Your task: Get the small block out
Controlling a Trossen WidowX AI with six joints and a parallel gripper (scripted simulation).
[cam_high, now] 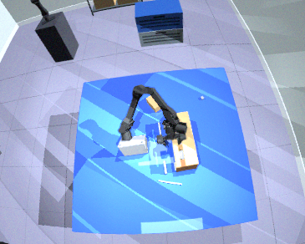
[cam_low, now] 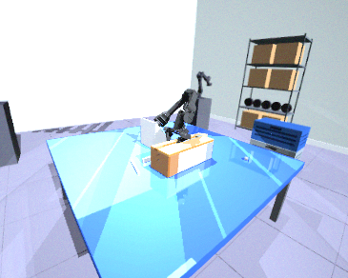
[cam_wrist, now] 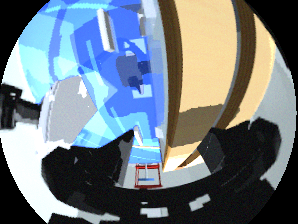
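The thin white stick is 10 mm behind my gripper tip, 240 mm to the right of it and 80 mm below it. Also, from my gripper tip: orange carton (130 mm behind, 370 mm to the left, 60 mm below); then tiny white block (250 mm ahead, 430 mm to the left, 80 mm below).
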